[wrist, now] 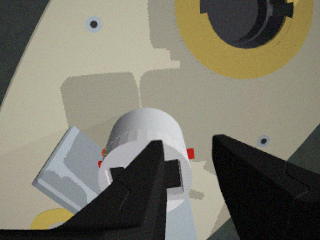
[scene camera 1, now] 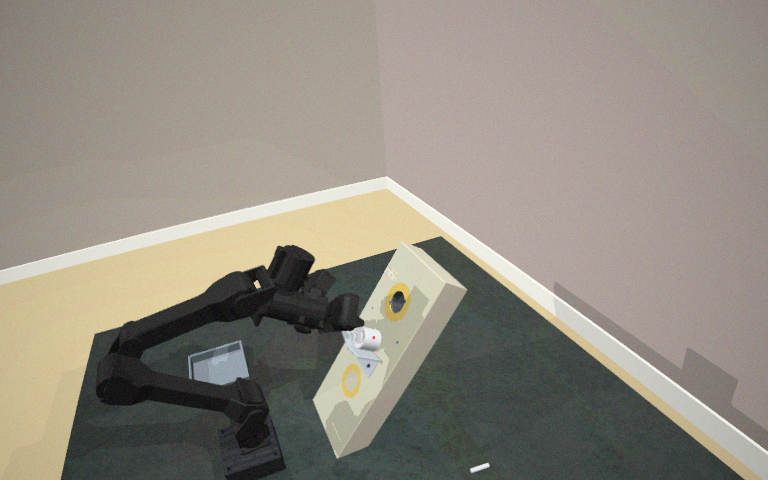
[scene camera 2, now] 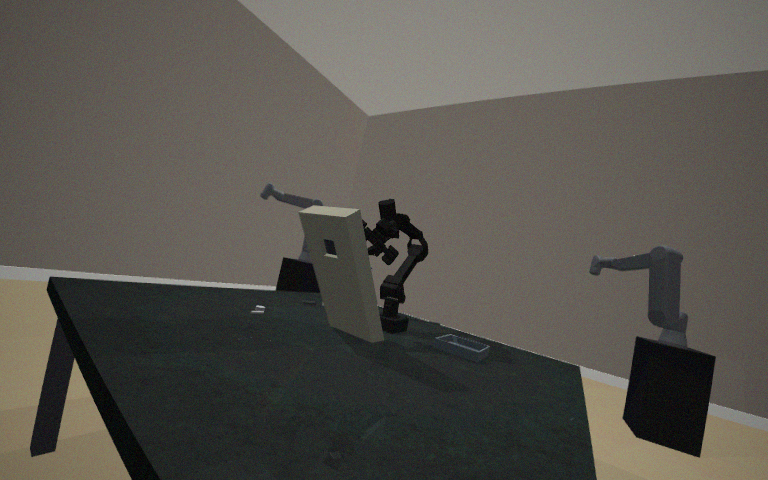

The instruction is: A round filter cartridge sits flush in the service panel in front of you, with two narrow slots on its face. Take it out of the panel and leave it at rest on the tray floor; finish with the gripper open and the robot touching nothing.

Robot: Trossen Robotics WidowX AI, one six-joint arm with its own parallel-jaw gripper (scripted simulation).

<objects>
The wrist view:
gripper: 187,148
round filter cartridge: 131,133
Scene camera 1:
gripper: 360,324
grey tray: 222,365
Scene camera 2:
gripper: 358,252
</objects>
